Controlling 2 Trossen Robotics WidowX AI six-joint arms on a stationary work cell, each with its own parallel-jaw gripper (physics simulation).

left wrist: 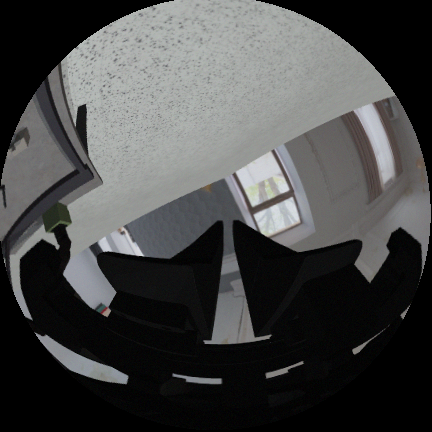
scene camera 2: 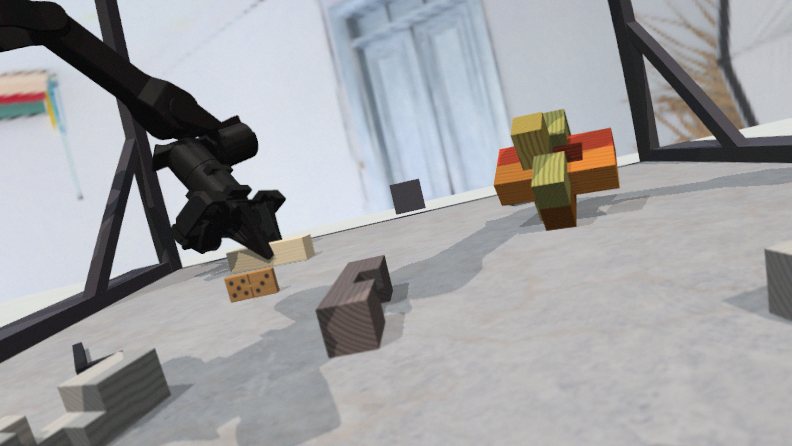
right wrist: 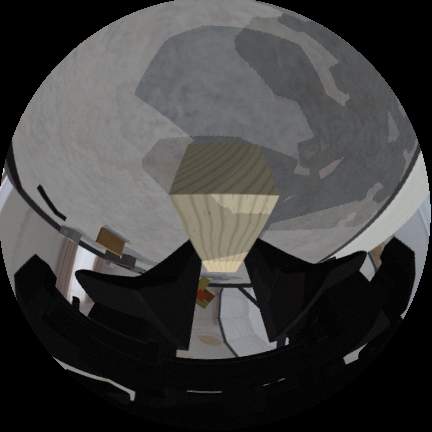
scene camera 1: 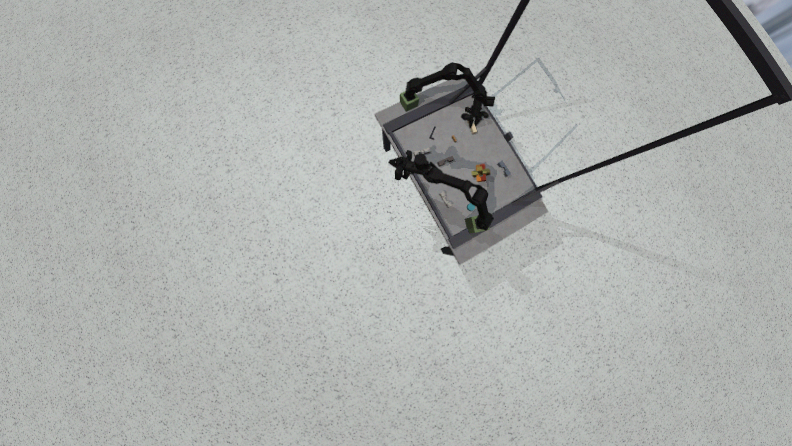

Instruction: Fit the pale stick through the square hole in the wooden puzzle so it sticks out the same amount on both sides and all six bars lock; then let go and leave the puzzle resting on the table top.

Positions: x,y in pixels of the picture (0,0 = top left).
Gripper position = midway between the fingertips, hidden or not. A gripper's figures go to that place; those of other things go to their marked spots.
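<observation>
I see a pale stick (scene camera 2: 299,248), and it is 0.60 m from the lens. My right gripper (scene camera 2: 277,255) is 0.63 m from the lens.
</observation>
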